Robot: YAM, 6 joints.
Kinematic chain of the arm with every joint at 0, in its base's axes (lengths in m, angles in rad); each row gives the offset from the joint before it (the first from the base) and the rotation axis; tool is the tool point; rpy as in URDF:
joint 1: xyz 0 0 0.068 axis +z
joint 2: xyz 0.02 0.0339 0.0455 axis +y
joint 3: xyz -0.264 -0.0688 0 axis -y
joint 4: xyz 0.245 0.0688 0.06 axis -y
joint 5: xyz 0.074 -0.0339 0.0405 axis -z
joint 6: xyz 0.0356 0 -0.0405 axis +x
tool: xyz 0 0 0 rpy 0 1.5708 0
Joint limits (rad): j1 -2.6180..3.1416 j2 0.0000..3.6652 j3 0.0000..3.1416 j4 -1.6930..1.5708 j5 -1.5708..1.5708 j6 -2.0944..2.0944
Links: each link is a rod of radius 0.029 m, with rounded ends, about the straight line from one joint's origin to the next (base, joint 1, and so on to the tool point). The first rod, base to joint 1, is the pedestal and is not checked.
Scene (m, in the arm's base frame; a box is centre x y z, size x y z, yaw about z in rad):
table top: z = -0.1
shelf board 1: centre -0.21 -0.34 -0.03 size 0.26 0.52 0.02 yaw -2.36
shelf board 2: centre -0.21 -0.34 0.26 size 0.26 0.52 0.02 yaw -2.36
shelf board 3: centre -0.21 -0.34 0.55 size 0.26 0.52 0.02 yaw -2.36
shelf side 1: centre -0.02 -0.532 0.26 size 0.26 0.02 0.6 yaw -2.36
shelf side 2: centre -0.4 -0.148 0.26 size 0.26 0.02 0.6 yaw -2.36
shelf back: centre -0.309 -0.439 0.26 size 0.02 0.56 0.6 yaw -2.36
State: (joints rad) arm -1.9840 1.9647 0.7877 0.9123 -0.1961 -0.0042
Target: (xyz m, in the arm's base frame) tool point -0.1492 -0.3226 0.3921
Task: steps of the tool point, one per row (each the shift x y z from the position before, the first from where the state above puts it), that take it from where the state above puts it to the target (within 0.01 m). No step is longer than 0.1 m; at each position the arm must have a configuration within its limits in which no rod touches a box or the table.
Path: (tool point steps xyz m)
1: 0.0636 0.0394 0.0091
2: 0.0511 0.0514 0.0001
3: 0.0362 0.0589 -0.0092
4: -0.0166 -0.0373 0.0790
5: -0.0167 -0.0056 0.0925
6: -0.0102 0.0287 0.0950
7: -0.0482 -0.0586 0.0089
8: -0.0638 -0.0525 -0.0089

